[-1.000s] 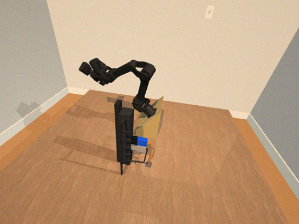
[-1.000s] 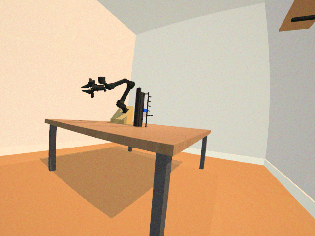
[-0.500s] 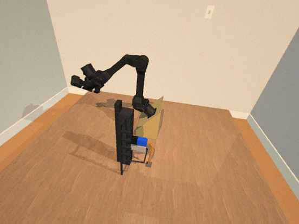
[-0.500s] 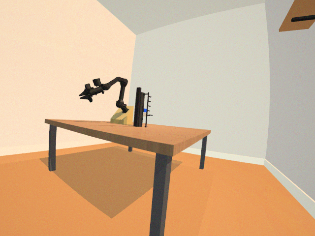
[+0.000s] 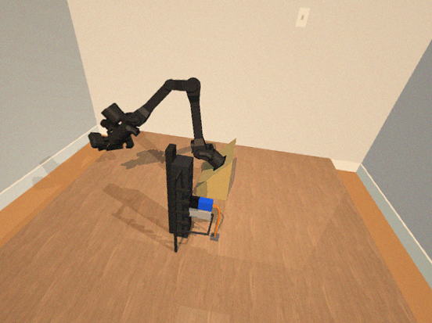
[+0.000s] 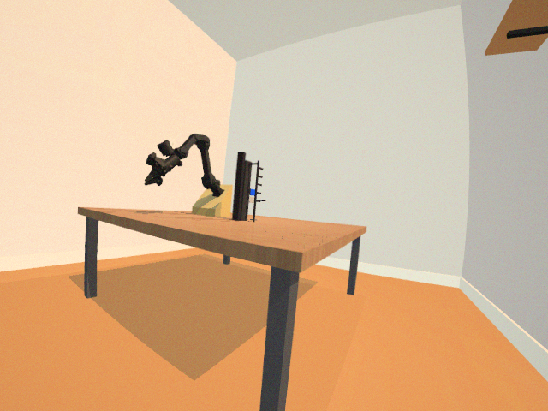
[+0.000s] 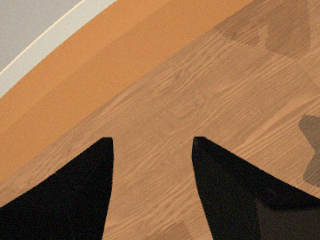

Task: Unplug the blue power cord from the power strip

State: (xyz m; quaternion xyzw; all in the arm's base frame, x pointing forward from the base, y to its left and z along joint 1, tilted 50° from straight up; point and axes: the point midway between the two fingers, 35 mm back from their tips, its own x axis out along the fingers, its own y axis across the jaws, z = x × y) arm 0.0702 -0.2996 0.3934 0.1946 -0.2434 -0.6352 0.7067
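The blue plug lies 51 cm to the left of my gripper tip, 20 cm ahead of it and 2 cm above it. From my gripper tip the other things lie so: black power strip 43 cm to the left, 20 cm ahead, 2 cm above.
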